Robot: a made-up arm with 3 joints. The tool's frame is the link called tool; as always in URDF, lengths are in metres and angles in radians. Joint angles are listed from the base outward. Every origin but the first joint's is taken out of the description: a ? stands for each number. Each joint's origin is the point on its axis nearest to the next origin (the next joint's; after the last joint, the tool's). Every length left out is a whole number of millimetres.
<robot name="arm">
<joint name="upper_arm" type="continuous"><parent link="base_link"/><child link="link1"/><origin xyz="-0.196 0.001 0.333" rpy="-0.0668 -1.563 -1.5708"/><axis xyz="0 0 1"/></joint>
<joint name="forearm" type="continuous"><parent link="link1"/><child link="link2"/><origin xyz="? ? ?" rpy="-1.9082 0.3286 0.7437"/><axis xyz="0 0 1"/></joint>
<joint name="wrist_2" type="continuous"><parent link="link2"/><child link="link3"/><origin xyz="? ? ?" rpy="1.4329 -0.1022 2.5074"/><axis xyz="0 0 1"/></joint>
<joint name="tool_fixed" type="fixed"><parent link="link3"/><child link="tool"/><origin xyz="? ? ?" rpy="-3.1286 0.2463 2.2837"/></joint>
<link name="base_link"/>
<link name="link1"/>
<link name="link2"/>
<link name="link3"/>
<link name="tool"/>
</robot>
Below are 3 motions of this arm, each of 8 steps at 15 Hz.
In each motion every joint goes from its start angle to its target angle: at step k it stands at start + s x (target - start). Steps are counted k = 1, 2, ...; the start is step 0. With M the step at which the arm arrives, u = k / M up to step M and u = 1 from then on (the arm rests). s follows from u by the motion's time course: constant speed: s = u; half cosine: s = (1 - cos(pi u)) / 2; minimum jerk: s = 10 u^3 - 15 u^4 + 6 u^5.
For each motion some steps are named. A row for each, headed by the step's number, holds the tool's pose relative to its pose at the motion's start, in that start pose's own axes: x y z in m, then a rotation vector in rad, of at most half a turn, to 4 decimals.
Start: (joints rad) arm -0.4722 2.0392 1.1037
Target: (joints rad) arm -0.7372 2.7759 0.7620
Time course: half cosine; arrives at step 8
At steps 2, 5, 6, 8:
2: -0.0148 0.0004 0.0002 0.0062 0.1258 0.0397
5: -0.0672 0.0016 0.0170 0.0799 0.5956 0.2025
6: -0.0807 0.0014 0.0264 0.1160 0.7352 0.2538
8: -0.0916 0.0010 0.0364 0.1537 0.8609 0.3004

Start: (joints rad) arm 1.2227 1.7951 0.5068
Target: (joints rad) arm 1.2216 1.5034 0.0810
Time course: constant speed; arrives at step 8
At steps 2, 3, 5, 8:
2: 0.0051 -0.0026 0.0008 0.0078 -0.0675 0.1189
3: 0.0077 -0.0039 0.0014 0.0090 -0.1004 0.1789
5: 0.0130 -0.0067 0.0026 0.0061 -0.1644 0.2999
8: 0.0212 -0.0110 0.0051 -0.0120 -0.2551 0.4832

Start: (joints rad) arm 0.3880 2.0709 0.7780
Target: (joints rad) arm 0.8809 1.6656 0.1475
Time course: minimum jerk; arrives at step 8
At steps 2, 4, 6, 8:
2: 0.0059 -0.0081 0.0007 -0.0310 -0.0571 0.0752
4: 0.0286 -0.0380 0.0095 -0.1822 -0.2417 0.3865
6: 0.0510 -0.0643 0.0274 -0.3803 -0.3641 0.7250
8: 0.0567 -0.0702 0.0335 -0.4390 -0.3846 0.8163

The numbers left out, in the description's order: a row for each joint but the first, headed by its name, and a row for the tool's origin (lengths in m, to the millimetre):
forearm: -0.046 -0.041 0
wrist_2: 0.091 0.052 0
tool: 0.021 0.004 0

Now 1 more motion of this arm.
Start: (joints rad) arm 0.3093 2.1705 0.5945
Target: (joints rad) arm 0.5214 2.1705 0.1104
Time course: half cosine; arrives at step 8
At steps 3, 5, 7, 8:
3: -0.0005 -0.0120 0.0015 -0.0286 -0.0065 0.1455
5: -0.0007 -0.0272 0.0046 -0.0656 -0.0014 0.3257
7: -0.0005 -0.0381 0.0076 -0.0922 0.0112 0.4525
8: -0.0005 -0.0396 0.0081 -0.0959 0.0135 0.4703

